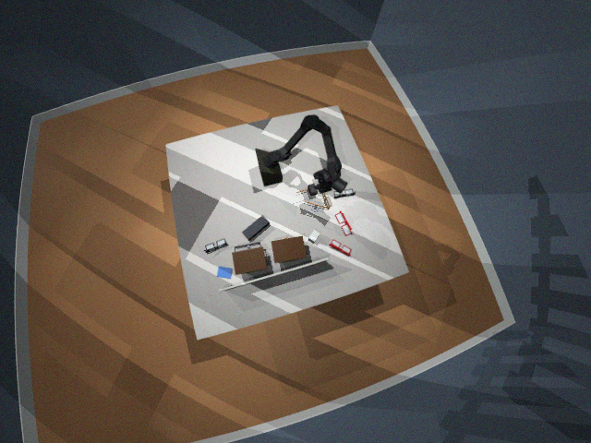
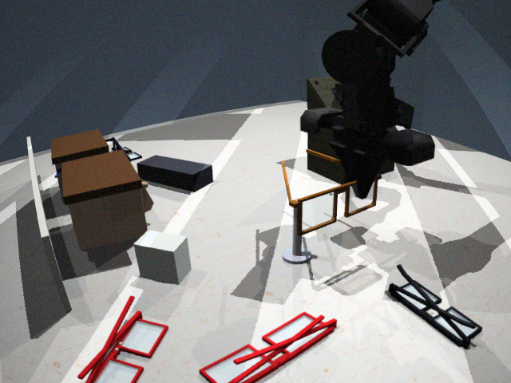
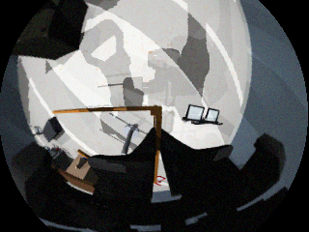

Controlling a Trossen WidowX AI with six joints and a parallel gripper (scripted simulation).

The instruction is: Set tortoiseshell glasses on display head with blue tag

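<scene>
Right now the grey post is 60 mm ahead of my gripper tip, 50 mm to the right of it and 70 mm below it. Also, from my gripper tip: white rail 400 mm ahead, 380 mm to the right, 40 mm below; then white cube 230 mm ahead, 110 mm to the right, 70 mm below; then dark case 100 mm ahead, 430 mm to the right, 70 mm below.
</scene>
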